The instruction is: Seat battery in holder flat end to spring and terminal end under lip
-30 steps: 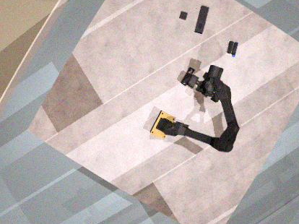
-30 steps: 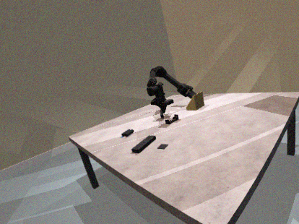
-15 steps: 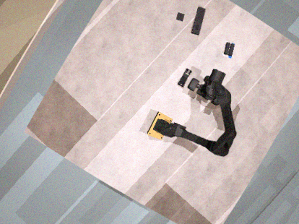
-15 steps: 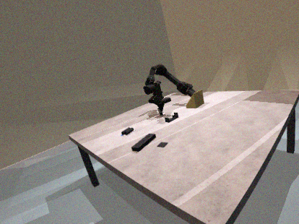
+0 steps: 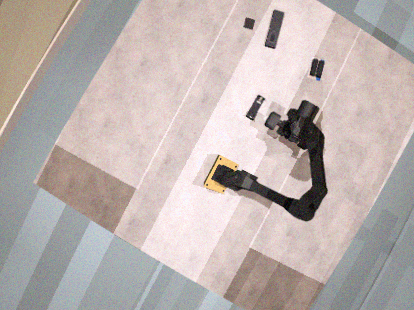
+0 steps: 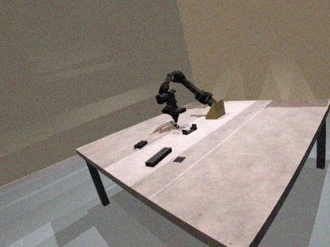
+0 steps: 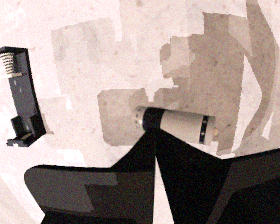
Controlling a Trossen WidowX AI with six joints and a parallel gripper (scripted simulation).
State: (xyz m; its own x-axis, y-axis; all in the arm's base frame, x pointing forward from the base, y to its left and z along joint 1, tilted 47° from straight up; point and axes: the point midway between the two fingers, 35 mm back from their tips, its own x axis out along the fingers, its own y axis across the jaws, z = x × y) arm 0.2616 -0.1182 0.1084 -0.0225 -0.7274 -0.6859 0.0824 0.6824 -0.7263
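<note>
My gripper tip is 20 mm to the left of the battery and 30 mm above it. The rest, counted from my gripper tip: long black bar (380 mm ahead, 210 mm to the left, 30 mm below).
</note>
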